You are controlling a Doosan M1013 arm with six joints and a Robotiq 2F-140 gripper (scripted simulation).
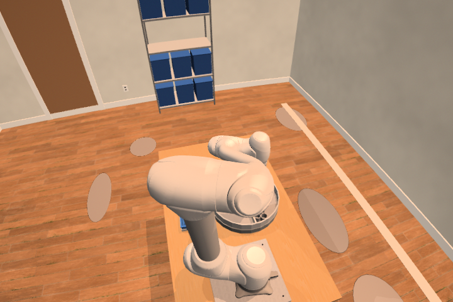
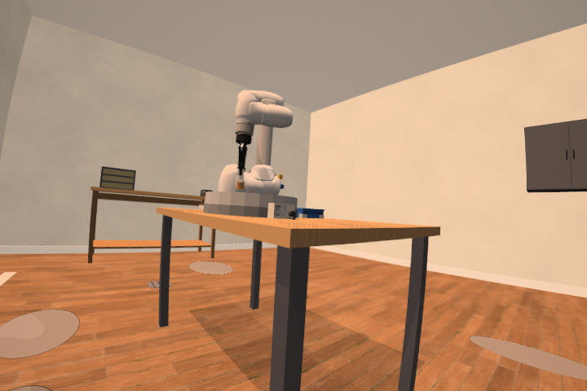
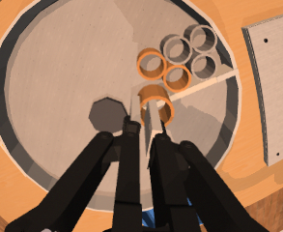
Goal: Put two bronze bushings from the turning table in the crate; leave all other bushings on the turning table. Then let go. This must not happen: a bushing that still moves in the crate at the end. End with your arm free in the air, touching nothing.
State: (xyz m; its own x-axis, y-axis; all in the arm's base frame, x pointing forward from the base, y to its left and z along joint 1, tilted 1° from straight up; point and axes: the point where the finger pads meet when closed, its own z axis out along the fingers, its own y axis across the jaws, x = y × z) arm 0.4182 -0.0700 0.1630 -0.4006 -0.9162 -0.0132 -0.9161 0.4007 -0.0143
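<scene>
The crate lies 37 cm to the left of my hand and 16 cm below it. The rest, counted from my hand: round grey turning table (13 cm below, 6 cm ahead, 4 cm to the left).
</scene>
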